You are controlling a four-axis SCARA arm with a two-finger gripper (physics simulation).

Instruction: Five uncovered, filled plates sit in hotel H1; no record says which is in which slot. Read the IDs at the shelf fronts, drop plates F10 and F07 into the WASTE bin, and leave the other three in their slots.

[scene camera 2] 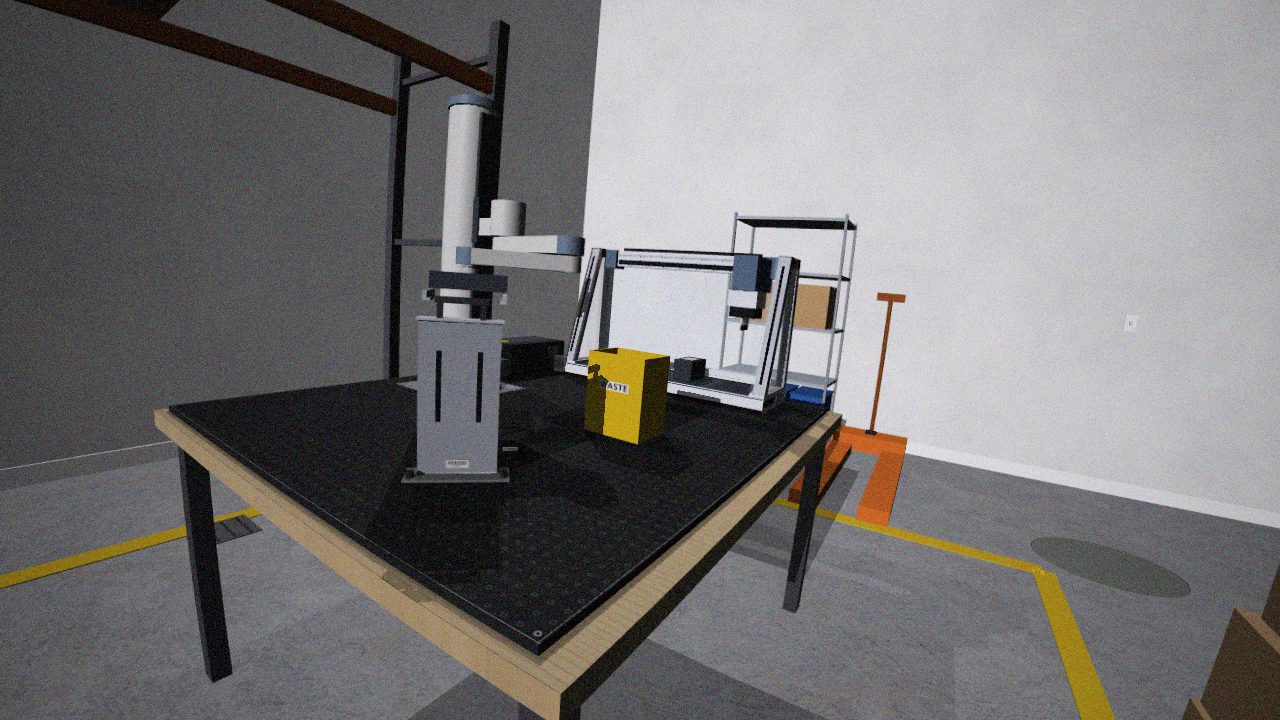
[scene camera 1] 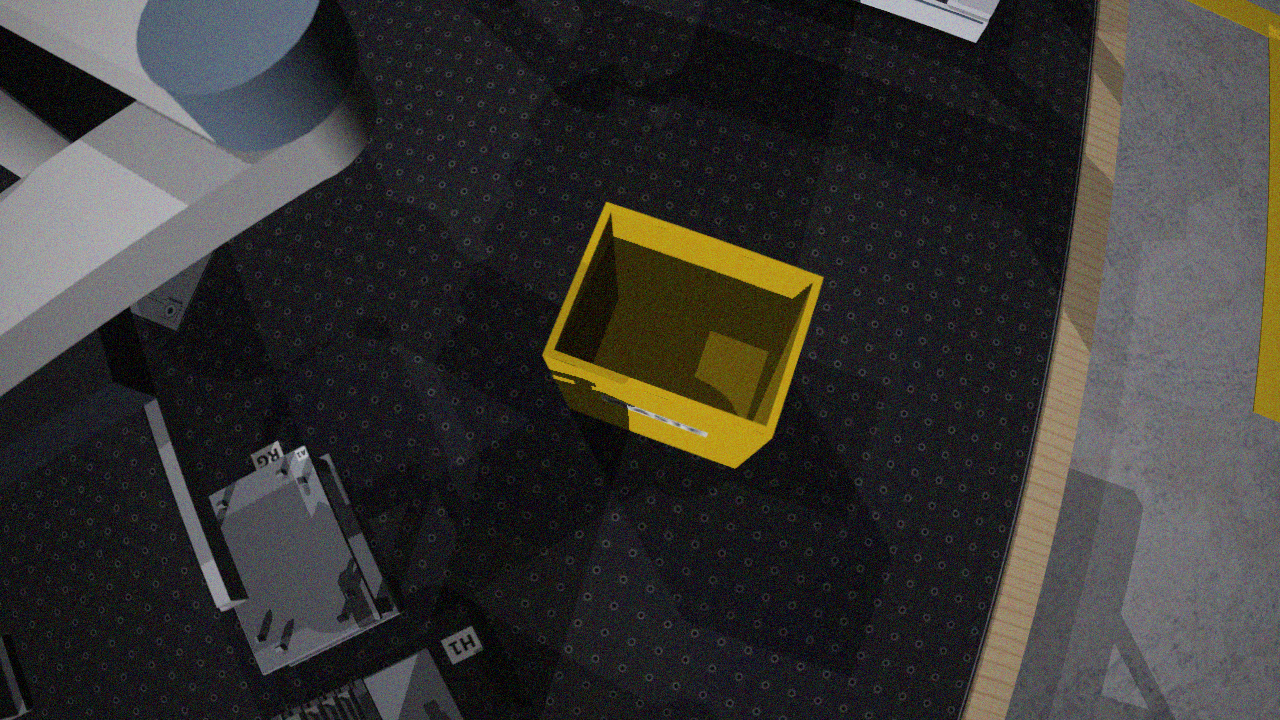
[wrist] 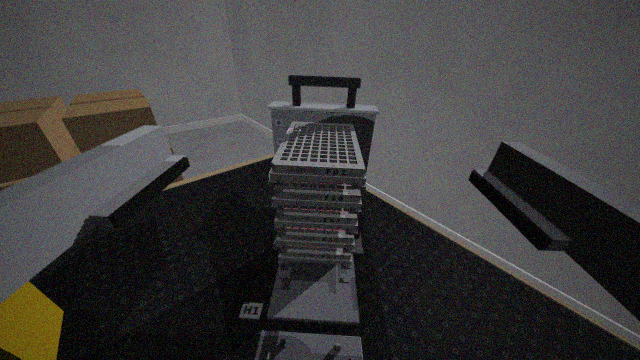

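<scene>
Hotel H1 is a tall grey panel with a black top handle. In the wrist view its stack of plates faces me. The top plate shows pale wells with dark openings; two lower ones show reddish lines. Small shelf-front IDs are too blurred to read surely. In scene camera 2 the panel hides the plates. The yellow WASTE bin stands upright, and no plate shows inside it. My gripper is open and empty, with its fingers wide to either side of the stack, near the hotel's top.
The H1 tag lies beside the hotel's base. A grey pegged stand tagged RG is in front of it. The arm reaches over the table. A gantry machine stands at the back.
</scene>
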